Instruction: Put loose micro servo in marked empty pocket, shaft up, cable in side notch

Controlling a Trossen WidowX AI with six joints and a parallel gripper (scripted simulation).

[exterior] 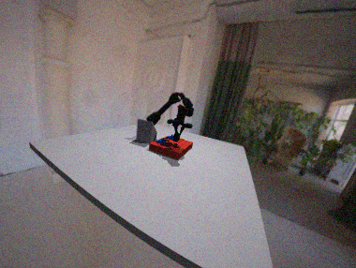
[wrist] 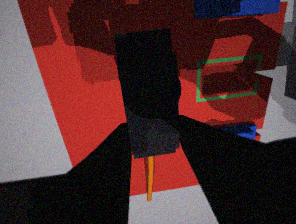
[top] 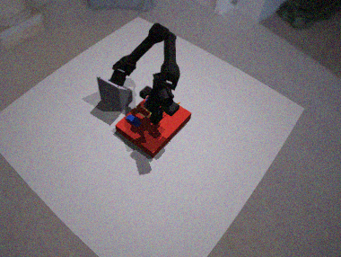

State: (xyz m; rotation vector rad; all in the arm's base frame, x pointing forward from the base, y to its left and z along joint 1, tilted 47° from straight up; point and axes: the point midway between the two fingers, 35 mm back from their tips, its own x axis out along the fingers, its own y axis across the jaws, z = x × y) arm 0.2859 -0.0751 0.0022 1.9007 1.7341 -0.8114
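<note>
My gripper tip is now 10 mm short of the red deck and 100 mm above it.
</note>
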